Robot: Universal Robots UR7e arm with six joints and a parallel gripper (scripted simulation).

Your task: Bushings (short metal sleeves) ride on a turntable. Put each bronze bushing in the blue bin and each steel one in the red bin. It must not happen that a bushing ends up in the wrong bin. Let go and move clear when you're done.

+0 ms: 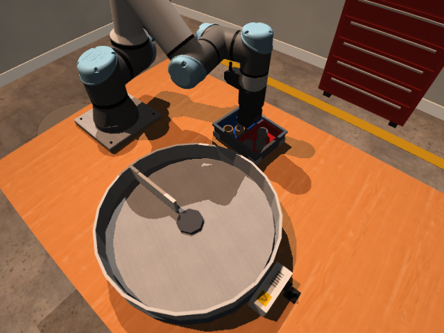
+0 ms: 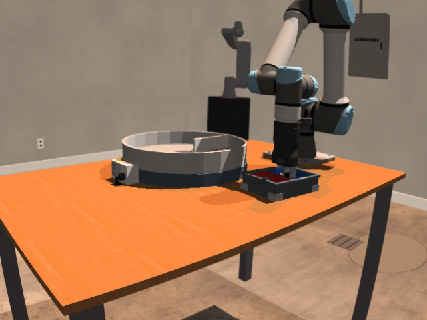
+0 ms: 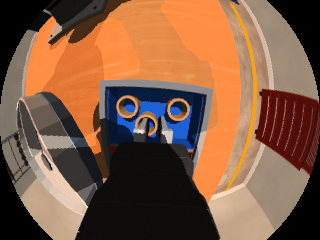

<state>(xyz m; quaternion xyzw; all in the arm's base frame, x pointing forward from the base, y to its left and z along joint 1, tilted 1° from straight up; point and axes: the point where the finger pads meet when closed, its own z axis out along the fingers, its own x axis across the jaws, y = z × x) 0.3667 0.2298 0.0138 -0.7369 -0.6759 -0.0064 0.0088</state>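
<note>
Right now the bin is 30 mm ahead of my hand, 10 mm to the right of it and 10 mm below it. The rest, counted from my hand: turntable: 110 mm ahead, 360 mm to the right, 20 mm above.
</note>
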